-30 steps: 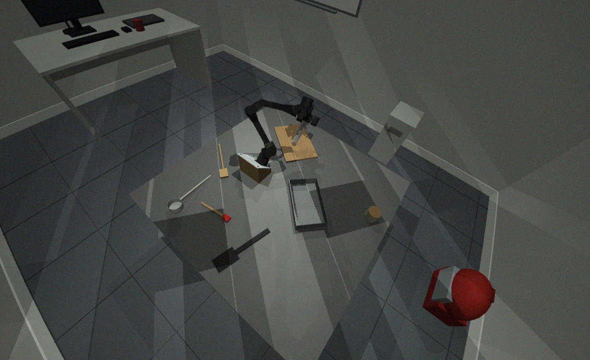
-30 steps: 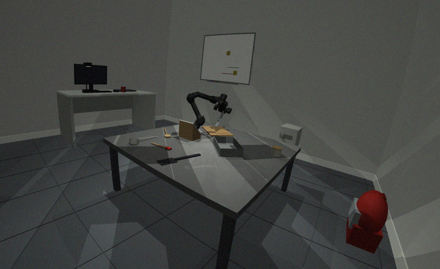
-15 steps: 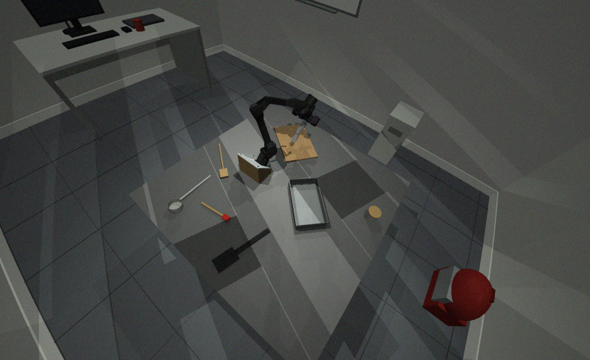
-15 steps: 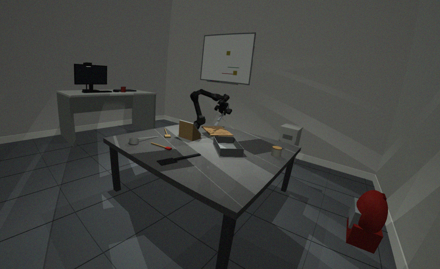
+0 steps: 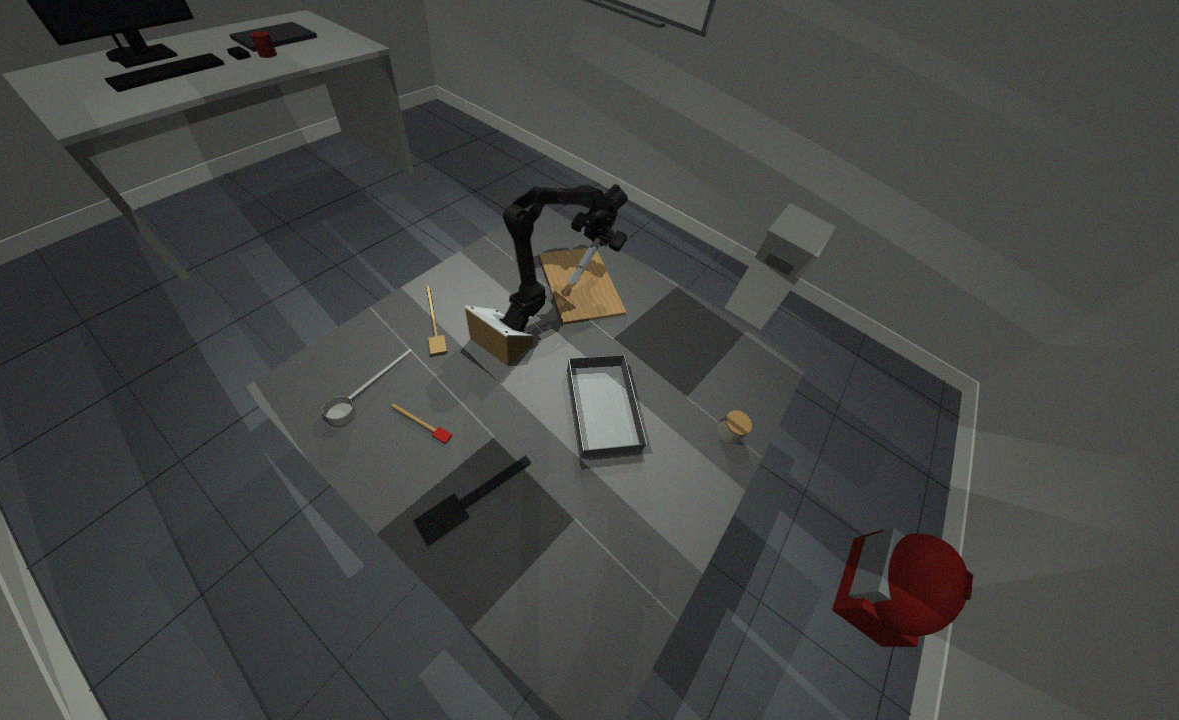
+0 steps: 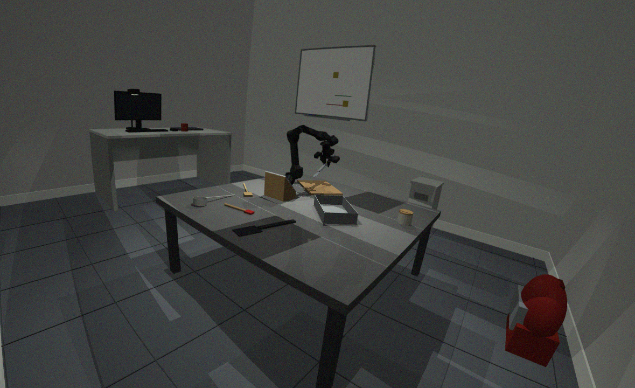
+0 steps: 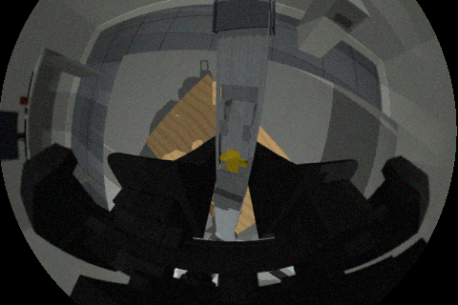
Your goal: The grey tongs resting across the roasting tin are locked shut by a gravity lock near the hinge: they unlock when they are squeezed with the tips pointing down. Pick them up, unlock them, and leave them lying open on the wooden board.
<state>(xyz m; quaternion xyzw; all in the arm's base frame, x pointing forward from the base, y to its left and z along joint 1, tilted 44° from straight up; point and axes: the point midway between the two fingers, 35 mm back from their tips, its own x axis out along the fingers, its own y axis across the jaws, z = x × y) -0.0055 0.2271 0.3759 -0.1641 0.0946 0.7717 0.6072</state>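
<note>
Now: gripper tip 1 cm to the left of the yellow lock piece and 3 cm below it. Round my gripper tip: red-tipped spatula (8 cm ahead, 82 cm to the right, 15 cm below); wooden board (7 cm to the right, 15 cm below); roasting tin (39 cm ahead, 42 cm to the right, 13 cm below).
</note>
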